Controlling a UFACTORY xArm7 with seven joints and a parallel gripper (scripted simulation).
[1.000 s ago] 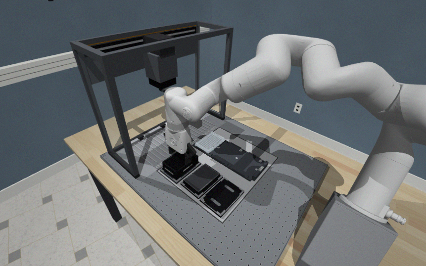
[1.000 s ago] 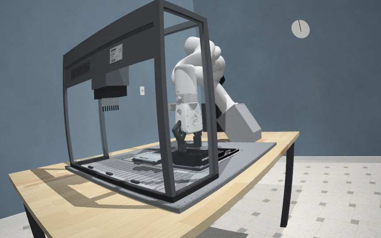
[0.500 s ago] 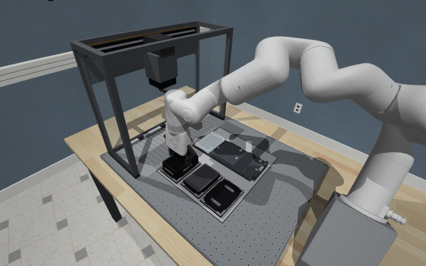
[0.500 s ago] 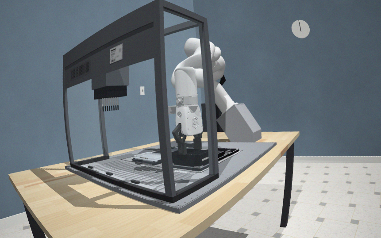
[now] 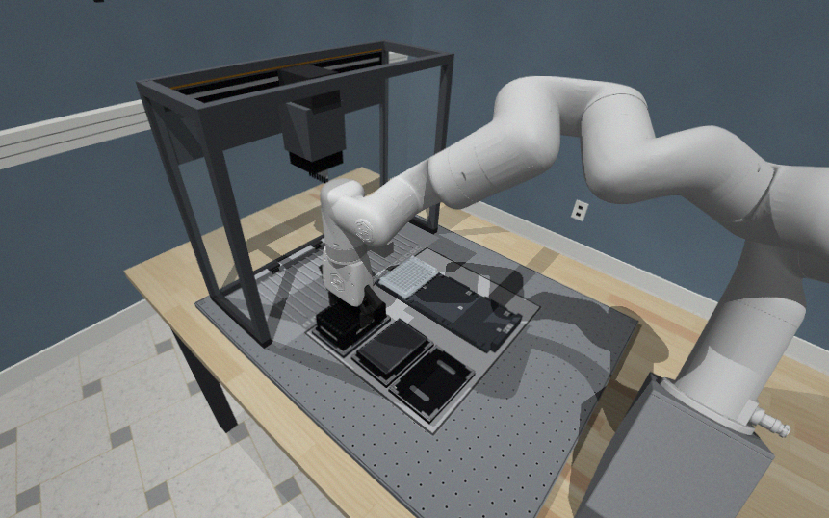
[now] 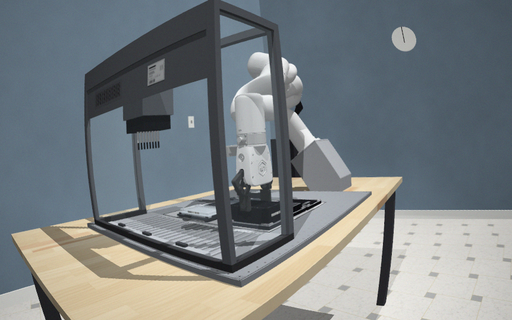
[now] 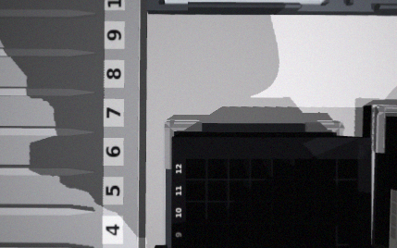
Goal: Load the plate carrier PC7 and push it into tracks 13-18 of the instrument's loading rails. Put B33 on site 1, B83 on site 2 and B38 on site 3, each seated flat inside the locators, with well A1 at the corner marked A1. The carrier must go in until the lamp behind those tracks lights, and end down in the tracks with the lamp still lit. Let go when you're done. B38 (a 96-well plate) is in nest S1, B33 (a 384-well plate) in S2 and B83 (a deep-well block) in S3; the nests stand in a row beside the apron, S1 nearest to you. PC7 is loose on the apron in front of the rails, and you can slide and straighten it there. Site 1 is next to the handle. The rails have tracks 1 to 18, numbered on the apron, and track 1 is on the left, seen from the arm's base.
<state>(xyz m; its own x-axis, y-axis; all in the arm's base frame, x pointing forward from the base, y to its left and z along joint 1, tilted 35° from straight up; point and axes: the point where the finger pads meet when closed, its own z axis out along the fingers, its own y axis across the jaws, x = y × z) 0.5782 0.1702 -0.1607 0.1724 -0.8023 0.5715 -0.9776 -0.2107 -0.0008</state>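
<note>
Now: hand 50 mm above the nest S3. The rest, counted from my hand: nest S1 (210 mm behind, 50 mm below, 40 mm to the right); 96-well plate B38 (190 mm to the right, 40 mm below, 40 mm ahead); white corner mark (140 mm behind, 100 mm to the right, 40 mm below).
</note>
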